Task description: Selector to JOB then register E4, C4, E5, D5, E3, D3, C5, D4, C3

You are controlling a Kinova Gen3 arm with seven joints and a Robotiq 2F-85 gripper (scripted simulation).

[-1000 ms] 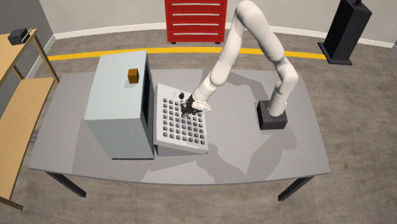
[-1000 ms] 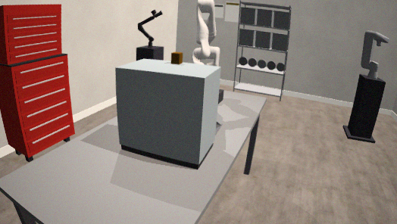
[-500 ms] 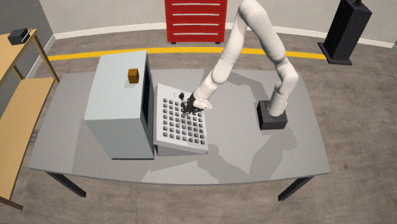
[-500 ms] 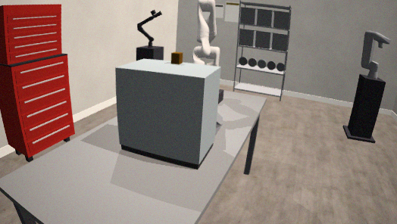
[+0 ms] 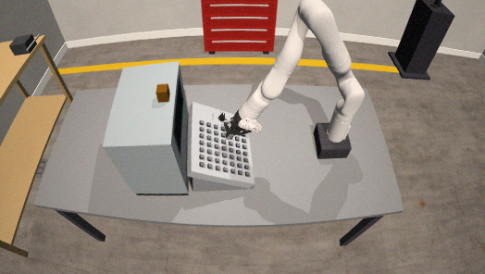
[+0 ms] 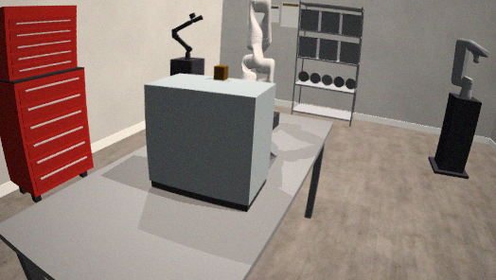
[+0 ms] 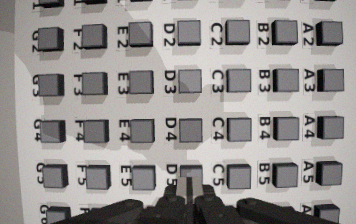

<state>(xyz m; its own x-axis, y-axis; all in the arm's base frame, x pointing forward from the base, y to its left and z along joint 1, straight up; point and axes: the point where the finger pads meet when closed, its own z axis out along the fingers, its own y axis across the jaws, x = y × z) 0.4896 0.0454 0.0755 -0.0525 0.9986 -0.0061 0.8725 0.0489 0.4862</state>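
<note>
Right now my hand is 5 cm short of the key C4, 4 cm to the right of it and 3 cm above it. Round my hand: key D4 (4 cm to the left, 4 cm below, 2 cm ahead); key B4 (8 cm ahead, 4 cm to the left, 1 cm below); key (7 cm to the left, 5 cm ahead, 3 cm below).
</note>
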